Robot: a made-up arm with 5 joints.
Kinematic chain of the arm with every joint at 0, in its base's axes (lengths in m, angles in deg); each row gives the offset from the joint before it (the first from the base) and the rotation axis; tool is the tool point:
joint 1: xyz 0 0 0.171 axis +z
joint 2: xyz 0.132 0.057 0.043 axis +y
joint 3: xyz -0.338 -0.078 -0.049 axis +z
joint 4: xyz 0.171 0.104 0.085 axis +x
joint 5: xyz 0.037 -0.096 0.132 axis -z
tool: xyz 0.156 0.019 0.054
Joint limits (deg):
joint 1: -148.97..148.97
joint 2: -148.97..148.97
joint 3: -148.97..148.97
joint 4: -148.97..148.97
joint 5: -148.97..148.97
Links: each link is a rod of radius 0.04 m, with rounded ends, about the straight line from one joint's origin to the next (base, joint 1, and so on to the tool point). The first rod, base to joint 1, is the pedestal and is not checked.
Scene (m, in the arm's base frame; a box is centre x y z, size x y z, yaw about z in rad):
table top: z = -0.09
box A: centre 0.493 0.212 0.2 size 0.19 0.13 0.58 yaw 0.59
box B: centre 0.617 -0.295 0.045 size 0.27 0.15 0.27 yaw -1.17
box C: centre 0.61 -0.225 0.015 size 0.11 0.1 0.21 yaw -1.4
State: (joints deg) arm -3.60 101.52 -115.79 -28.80 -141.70
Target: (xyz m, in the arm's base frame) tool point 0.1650 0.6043 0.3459
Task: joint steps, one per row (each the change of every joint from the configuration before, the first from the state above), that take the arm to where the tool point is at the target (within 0.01 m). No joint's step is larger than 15 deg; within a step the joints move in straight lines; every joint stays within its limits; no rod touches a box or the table.
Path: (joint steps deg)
1: 11.11 0.47 -6.64 7.78 14.75
2: 11.11 0.47 -6.63 7.78 14.74
3: 11.10 0.48 -6.64 7.78 14.75
4: 11.11 0.47 -6.63 7.78 14.75
5: 11.11 0.47 -6.64 7.78 14.74
6: 14.02 10.46 0.00 0.85 -10.29
7: 14.01 10.47 0.00 0.84 -10.29
8: 14.02 10.46 0.00 0.84 -10.29

